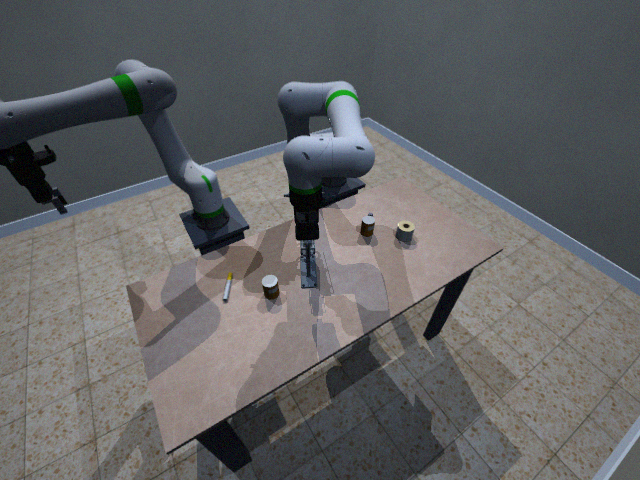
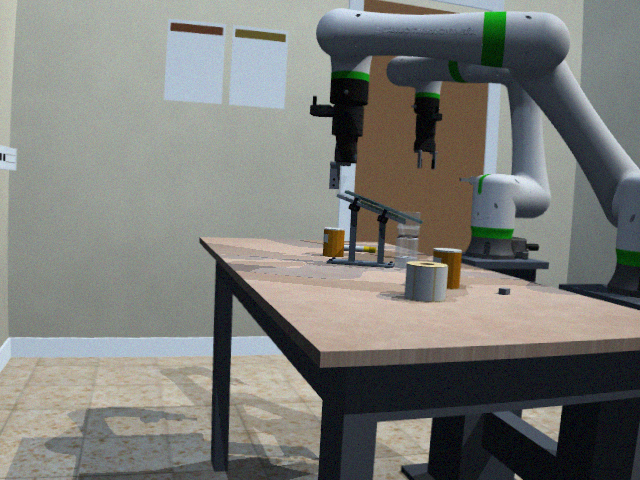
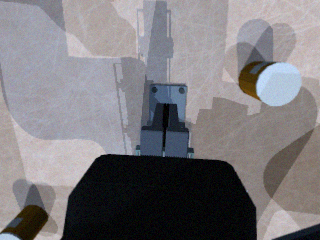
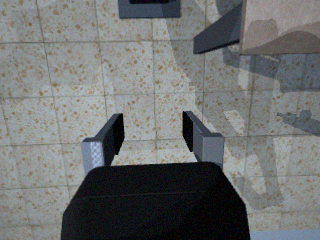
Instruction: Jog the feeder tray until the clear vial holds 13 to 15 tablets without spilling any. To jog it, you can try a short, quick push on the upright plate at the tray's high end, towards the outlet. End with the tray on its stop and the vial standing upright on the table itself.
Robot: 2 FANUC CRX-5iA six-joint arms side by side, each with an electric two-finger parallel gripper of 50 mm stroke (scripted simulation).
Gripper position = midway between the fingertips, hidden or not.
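Note:
My left gripper (image 2: 334,188) is here, and I find it in image 3 too (image 3: 166,116). As for my right gripper (image 1: 64,208), I can also see it (image 2: 426,168) and (image 4: 153,124). There is an amber bottle (image 3: 275,83), and there is an amber bottle (image 2: 452,257). A label roll (image 2: 425,281) is part of the scene as well; in image 3 the roll is out of frame, and in image 4 it is out of frame too.

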